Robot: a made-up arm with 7 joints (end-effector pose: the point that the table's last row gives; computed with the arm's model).
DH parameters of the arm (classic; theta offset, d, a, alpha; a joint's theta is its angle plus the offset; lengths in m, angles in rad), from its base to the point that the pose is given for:
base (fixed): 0 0.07 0 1.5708
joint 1: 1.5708 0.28 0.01 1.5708
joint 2: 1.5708 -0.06 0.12 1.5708
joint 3: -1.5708 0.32 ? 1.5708
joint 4: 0 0.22 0.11 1.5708
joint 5: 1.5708 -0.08 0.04 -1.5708
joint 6: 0 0.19 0.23 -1.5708
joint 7: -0.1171 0 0.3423 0
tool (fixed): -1.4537 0.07 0 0
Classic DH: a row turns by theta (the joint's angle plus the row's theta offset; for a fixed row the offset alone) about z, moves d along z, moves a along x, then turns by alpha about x.
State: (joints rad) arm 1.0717 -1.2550 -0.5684 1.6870 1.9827 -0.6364 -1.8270
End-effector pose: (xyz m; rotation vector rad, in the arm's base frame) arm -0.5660 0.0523 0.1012 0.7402 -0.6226 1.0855
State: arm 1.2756 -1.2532 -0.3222 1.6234 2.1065 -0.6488 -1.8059
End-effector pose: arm -0.5901 0.1072 0.0551 0.6167 -0.5598 1.0306
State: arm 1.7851 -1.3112 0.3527 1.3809 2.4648 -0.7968 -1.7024
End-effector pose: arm -0.5559 0.3034 -0.1760 0.1979 -0.5167 0.8273
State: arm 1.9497 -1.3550 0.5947 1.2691 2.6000 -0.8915 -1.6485
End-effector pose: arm -0.5082 0.3649 -0.2867 0.0362 -0.5440 0.7621
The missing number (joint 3, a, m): 0.11
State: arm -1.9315 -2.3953 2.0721 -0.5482 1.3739 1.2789 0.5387
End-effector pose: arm -0.2060 0.7272 0.1850 0.0195 2.6419 0.5566
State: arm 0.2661 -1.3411 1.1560 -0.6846 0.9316 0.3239 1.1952
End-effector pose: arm -0.6604 0.3054 0.1092 -0.6240 -0.0153 1.5004
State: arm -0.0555 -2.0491 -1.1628 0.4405 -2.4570 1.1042 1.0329
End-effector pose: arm -0.0619 0.5009 -0.2407 0.3614 1.3915 0.9733
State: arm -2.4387 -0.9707 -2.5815 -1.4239 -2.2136 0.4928 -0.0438
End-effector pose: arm -0.5490 -0.4448 -0.0845 1.9199 -2.0341 -1.3088
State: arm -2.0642 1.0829 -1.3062 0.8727 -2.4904 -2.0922 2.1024
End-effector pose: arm 0.2001 -0.5423 -0.0317 0.8407 0.8475 1.7601
